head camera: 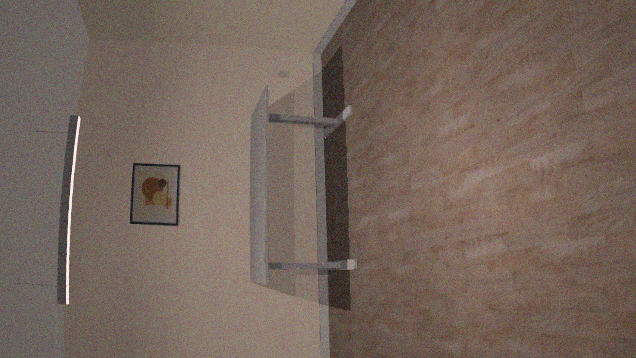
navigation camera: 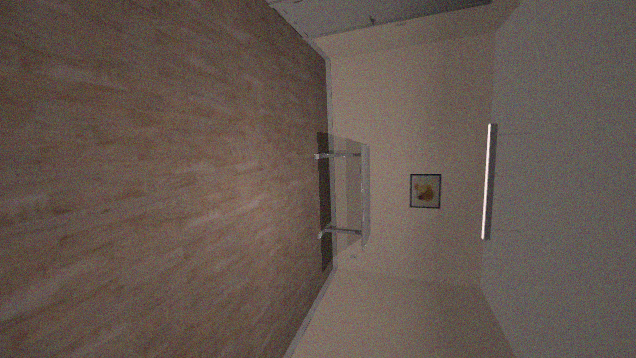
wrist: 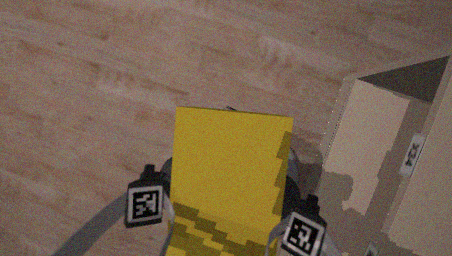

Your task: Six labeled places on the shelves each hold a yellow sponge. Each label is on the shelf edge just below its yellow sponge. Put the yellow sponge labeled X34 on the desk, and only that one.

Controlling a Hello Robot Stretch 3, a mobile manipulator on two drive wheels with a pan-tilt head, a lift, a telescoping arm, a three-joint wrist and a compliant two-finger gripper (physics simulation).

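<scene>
A yellow sponge (wrist: 230, 165) stands between the fingers of my gripper (wrist: 229, 184) in the wrist view; the gripper is shut on it and holds it above the floor. At the right of the wrist view is part of the shelf unit (wrist: 420, 200), with a label reading X34 (wrist: 413, 155) on a shelf edge. No sponge shows above that label. The desk (head camera: 259, 185) (navigation camera: 366, 195), with a pale top and two grey legs, stands against the far wall in the head and navigation views, which are turned sideways.
A framed picture (head camera: 155, 194) (navigation camera: 425, 191) hangs on the wall above the desk. A long lamp (head camera: 70, 210) (navigation camera: 489, 181) hangs from the ceiling. The wooden floor (head camera: 490, 190) (navigation camera: 160, 190) stretches in front of the desk. A second label (wrist: 370, 250) shows partly at the wrist view's lower edge.
</scene>
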